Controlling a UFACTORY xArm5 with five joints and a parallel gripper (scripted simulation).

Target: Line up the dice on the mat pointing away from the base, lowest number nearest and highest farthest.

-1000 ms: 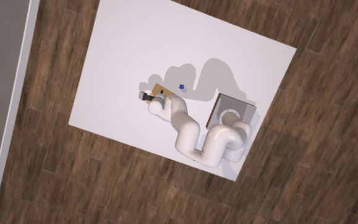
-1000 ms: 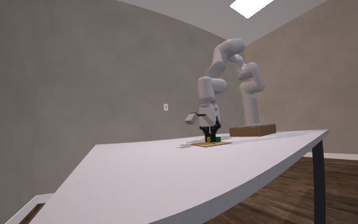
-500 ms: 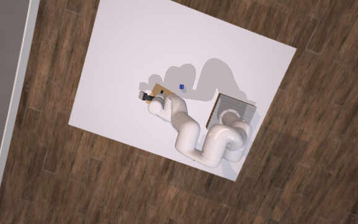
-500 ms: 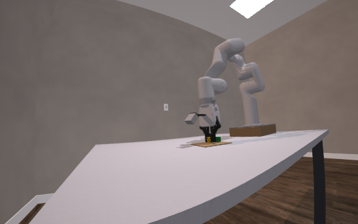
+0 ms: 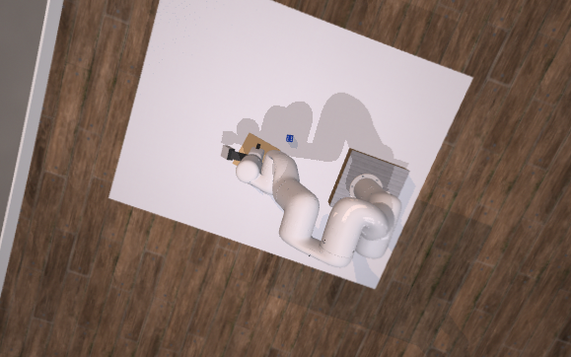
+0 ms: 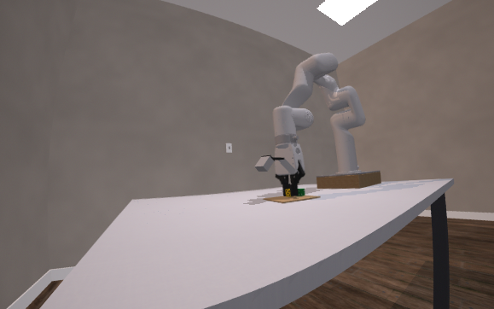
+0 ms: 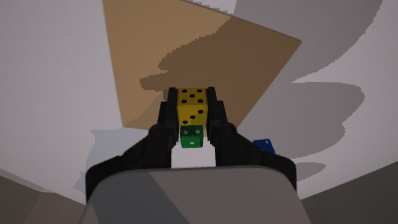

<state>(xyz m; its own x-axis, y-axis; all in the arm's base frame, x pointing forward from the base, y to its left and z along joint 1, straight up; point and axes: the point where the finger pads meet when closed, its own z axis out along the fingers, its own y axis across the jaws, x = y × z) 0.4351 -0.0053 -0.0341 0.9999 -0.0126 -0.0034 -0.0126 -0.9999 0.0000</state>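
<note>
The yellow die is 10 mm below my hand. Round my hand: tan mat 30 mm below; blue die 110 mm behind, 100 mm to the right, 20 mm below; green die 50 mm behind, 10 mm below.
</note>
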